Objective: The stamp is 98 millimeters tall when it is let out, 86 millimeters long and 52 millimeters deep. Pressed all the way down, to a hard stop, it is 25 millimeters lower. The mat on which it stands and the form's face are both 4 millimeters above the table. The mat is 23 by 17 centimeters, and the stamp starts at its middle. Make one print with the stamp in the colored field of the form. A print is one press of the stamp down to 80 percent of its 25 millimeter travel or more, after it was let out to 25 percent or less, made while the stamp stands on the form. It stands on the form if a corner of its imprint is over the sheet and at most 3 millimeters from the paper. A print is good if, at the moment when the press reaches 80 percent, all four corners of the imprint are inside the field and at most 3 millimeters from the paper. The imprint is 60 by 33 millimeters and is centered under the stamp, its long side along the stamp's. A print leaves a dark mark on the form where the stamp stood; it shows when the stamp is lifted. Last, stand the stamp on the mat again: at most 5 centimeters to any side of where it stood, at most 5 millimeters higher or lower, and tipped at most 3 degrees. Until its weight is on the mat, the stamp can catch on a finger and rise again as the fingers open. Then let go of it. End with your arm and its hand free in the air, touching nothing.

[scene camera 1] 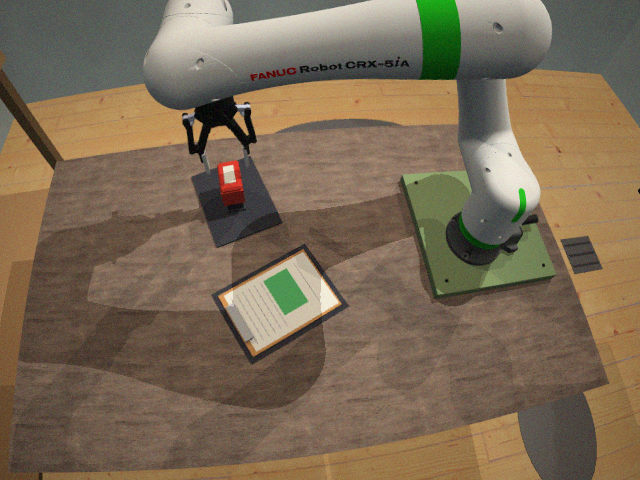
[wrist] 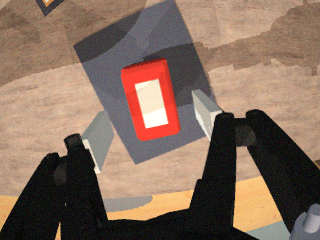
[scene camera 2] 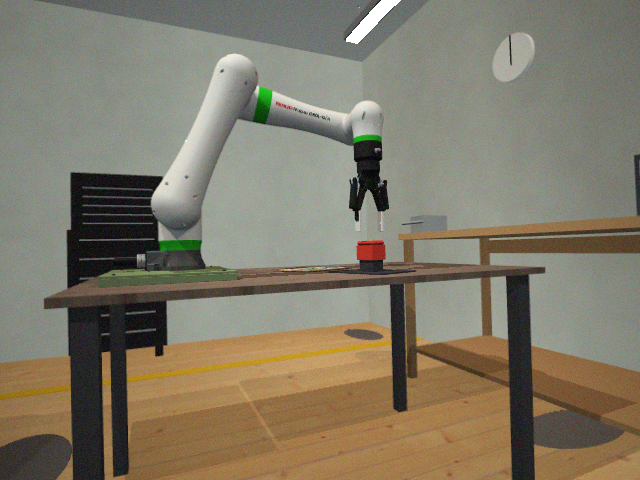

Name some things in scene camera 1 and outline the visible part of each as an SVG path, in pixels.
The gripper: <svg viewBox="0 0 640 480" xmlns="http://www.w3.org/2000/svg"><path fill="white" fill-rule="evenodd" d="M249 102L245 102L244 105L237 105L234 103L233 96L196 107L194 113L182 114L182 124L187 131L189 154L199 154L207 174L210 174L210 167L205 147L211 128L218 126L227 126L241 142L245 165L249 167L249 144L257 142L254 127L251 125L251 107ZM195 119L203 123L197 144L194 144L192 129ZM237 112L240 112L240 115L244 117L249 135L244 133L233 118Z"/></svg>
A red stamp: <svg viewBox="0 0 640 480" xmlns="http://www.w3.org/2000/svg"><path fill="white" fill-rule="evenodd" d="M238 161L224 162L217 165L220 192L227 213L246 210L245 203L243 203L245 202Z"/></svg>
